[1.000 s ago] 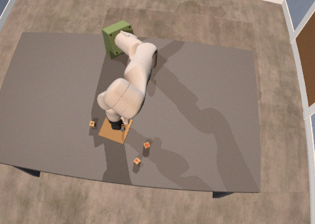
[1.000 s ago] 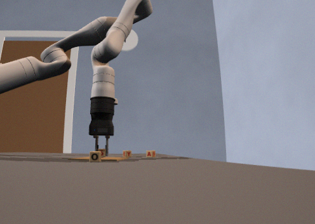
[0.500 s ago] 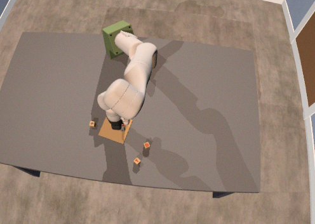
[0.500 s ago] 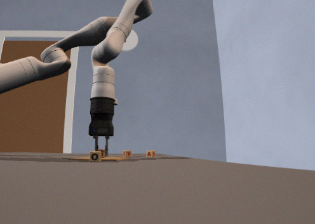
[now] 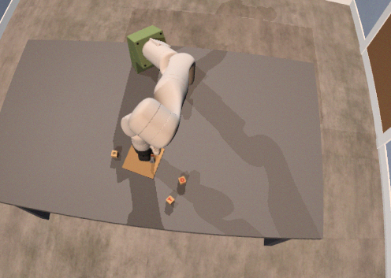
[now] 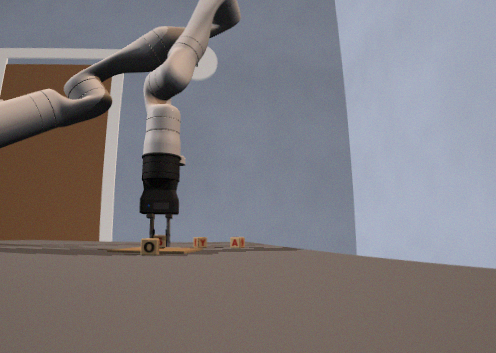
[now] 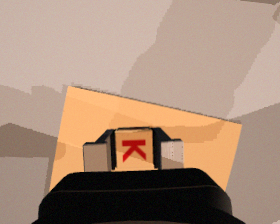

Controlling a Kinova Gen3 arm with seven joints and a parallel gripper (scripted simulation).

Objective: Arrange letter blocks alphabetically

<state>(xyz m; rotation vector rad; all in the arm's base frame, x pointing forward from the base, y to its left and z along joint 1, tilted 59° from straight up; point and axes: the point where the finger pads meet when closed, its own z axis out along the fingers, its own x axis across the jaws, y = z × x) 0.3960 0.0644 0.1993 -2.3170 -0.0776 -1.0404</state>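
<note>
The orange mat is 2 cm ahead of my hand, 4 cm to the right of it and 2 cm below it.
</note>
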